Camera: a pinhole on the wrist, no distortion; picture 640 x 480 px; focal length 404.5 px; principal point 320.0 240.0 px. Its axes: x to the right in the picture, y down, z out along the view. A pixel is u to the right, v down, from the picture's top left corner.
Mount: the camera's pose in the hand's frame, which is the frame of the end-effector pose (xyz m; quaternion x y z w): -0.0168 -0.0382 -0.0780 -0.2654 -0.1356 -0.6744 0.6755
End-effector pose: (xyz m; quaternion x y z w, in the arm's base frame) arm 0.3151 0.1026 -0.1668 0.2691 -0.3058 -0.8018 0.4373
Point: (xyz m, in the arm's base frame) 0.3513 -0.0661 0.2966
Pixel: 155 231
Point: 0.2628 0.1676 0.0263
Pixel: 373 95
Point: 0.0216 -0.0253 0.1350
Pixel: 424 343
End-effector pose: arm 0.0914 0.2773 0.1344 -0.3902 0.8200 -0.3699 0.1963
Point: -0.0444 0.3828 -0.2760
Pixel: 67 212
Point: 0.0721 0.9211 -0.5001
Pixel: outside the picture
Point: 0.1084 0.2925 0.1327
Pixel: 380 138
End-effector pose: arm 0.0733 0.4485 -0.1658 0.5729 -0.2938 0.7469 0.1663
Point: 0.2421 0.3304 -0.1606
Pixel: 530 129
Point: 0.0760 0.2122 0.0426
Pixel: 338 445
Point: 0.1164 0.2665 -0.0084
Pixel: 387 399
